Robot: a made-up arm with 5 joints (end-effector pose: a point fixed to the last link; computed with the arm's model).
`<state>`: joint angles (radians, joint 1 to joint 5).
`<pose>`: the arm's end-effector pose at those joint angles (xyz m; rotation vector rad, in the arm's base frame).
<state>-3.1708 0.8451 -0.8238 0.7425 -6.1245</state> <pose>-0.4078 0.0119 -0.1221 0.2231 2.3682 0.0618</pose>
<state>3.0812 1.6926 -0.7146 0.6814 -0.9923</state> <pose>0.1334 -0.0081 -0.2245 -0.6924 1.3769 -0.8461</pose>
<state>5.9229 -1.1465 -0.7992 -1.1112 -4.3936</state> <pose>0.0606 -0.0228 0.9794 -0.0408 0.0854 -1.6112</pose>
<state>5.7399 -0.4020 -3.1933 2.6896 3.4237</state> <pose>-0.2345 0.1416 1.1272 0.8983 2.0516 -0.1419</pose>
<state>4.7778 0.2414 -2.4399 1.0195 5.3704</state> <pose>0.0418 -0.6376 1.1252 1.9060 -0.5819 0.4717</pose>
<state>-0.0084 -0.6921 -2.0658 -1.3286 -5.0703</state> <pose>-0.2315 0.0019 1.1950 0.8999 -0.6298 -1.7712</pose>
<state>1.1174 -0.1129 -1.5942 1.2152 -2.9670</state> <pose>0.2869 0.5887 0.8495 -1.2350 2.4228 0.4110</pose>
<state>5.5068 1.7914 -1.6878 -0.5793 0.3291</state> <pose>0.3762 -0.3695 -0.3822 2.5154 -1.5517 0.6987</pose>
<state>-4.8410 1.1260 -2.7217 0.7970 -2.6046</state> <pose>0.1298 1.0033 0.5618 -1.1181 2.2995 0.9019</pose>
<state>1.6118 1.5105 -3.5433 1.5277 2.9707</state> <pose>-0.0372 0.9058 0.5895 -2.1195 1.7120 0.4639</pose>
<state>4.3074 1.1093 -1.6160 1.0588 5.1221</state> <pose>-0.2857 -0.6664 -0.0854 -2.3776 1.0259 0.0017</pose>
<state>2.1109 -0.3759 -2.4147 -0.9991 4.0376</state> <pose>0.0698 -0.1164 1.2779 0.5489 -0.7896 2.8564</pose>
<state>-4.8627 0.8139 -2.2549 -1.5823 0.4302</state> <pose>0.1151 0.7599 0.7188 -0.1117 -0.0603 -1.2893</pose>
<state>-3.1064 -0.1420 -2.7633 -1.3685 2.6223</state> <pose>0.1124 0.0040 1.2217 1.4403 0.4099 2.2877</pose>
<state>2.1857 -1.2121 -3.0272 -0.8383 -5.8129</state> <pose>0.5213 -0.7381 0.5549 1.2754 1.4746 -0.3226</pose>
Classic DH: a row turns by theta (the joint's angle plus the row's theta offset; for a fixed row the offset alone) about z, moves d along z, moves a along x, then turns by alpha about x. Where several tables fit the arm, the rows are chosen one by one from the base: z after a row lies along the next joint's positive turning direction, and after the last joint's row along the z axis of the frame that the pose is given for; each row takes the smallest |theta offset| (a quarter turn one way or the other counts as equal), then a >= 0, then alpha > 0; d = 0 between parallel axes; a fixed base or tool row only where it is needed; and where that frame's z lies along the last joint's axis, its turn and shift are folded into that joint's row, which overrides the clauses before.
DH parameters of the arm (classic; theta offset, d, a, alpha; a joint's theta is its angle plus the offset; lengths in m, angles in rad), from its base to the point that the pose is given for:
joint 1: 0 0.3518 0 -1.5708
joint 2: -1.385 0 0.367 0
joint 3: -0.4084 0 -0.5346 0
joint 4: -1.3482 0 -0.086 1.5708
joint 5: 3.1416 0.1097 0 0

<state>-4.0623 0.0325 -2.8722 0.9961 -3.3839</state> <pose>-0.1237 0.1626 1.3554 -1.4171 0.5000 1.6553</pose>
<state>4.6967 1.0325 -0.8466 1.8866 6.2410</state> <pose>-0.0036 -0.2265 -0.0784 -0.8373 0.8154 1.3548</pose>
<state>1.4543 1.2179 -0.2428 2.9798 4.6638</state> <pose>0.0020 0.0170 0.1605 0.0403 1.1854 2.7447</pose>
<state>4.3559 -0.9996 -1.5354 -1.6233 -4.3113</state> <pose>0.0716 0.1921 1.0841 -0.5586 -1.4034 -2.7101</pose>
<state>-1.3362 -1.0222 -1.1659 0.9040 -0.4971</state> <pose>0.0497 -0.2081 1.0473 1.7882 -0.7976 0.8909</pose>
